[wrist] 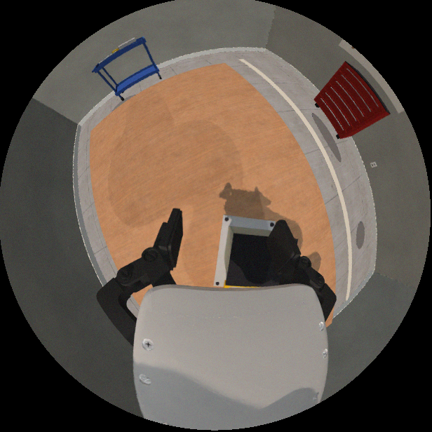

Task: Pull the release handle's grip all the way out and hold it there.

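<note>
The release handle's unit stands on the wooden table top (165, 155), right of the view's middle. It has a light grey base plate (220, 265) with dark bolts at its corners and a box with a black top (247, 255). A thin strip of the yellow grip (242, 286) shows at the unit's near edge, just above the grey gripper body. The rest of the grip is hidden, so how far out it stands cannot be told. My gripper (229, 226) is open and empty. Its right finger overlaps the right side of the unit in the view; its left finger is left of the unit.
A blue cart (137, 81) stands beyond the table at the upper left. A red slatted object (346, 102) is at the upper right. A pale line (331, 172) runs along the grey floor on the right. Grey walls surround the area. Arm shadows fall on the table.
</note>
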